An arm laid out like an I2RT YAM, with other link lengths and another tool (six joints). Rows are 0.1 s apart.
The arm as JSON. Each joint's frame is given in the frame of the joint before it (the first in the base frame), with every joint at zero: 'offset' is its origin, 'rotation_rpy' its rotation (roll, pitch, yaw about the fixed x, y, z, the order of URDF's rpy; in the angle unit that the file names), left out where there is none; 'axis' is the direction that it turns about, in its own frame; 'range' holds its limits. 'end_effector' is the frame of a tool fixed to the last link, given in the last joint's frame.
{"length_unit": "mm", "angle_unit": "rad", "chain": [
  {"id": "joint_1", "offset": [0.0, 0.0, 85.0], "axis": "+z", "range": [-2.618, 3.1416]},
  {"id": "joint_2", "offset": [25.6, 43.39, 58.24], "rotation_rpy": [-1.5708, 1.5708, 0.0], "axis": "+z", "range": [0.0, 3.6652]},
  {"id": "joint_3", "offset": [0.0, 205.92, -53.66], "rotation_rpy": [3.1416, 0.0, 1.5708], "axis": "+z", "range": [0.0, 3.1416]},
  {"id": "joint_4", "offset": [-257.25, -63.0, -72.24], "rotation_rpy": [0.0, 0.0, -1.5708], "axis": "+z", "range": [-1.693, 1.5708]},
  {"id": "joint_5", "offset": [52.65, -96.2, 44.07], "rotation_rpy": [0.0, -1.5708, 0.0], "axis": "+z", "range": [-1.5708, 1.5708]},
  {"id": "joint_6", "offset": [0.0, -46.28, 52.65], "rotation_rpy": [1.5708, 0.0, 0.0], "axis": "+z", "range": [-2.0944, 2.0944]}
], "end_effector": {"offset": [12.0, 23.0, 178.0], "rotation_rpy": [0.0, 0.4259, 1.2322]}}
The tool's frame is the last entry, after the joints.
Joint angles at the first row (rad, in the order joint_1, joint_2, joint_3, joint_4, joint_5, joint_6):
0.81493 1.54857 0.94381 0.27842 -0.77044 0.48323
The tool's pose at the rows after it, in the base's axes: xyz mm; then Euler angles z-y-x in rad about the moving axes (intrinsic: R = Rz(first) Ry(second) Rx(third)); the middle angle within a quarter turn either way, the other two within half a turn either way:
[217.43 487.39 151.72 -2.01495 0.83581 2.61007]
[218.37 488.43 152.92 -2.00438 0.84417 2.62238]
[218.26 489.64 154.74 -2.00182 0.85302 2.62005]
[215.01 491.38 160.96 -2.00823 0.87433 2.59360]
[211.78 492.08 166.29 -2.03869 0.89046 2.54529]
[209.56 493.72 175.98 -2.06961 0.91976 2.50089]
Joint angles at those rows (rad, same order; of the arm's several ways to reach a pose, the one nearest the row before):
0.81700 1.54702 0.94551 0.28778 -0.77748 0.47068
0.81758 1.55043 0.94892 0.29314 -0.77666 0.46335
0.81752 1.55520 0.94969 0.30777 -0.78211 0.46722
0.81754 1.55697 0.94060 0.35202 -0.80163 0.49328
0.81677 1.55716 0.92132 0.41056 -0.81729 0.53854
0.81756 1.55708 0.90359 0.48460 -0.82715 0.58696

